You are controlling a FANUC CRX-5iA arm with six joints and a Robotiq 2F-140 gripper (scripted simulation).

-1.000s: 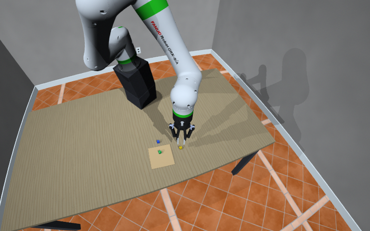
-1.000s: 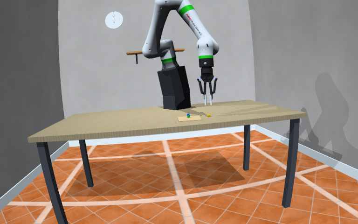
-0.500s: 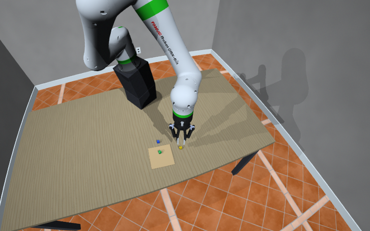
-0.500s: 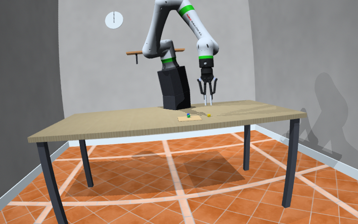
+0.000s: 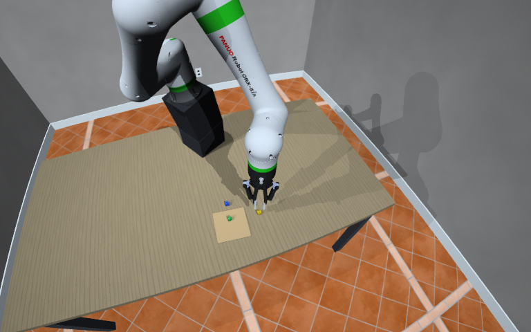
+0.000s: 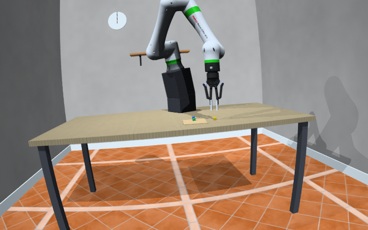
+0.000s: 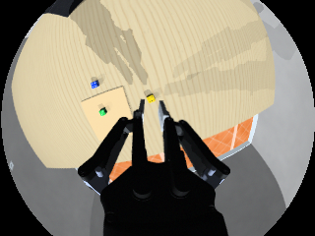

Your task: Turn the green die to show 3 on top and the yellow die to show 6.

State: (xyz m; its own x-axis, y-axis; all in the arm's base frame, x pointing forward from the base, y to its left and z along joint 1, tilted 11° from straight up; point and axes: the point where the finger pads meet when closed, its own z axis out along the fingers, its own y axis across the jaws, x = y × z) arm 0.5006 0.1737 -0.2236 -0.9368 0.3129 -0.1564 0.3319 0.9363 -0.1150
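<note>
Now: hand 80 mm above the yellow die. The rest, counted from my hand: tan mat 20 mm ahead, 130 mm to the right, 90 mm below; then blue die 80 mm behind, 130 mm to the right, 80 mm below; then green die 130 mm to the right, 80 mm below.
</note>
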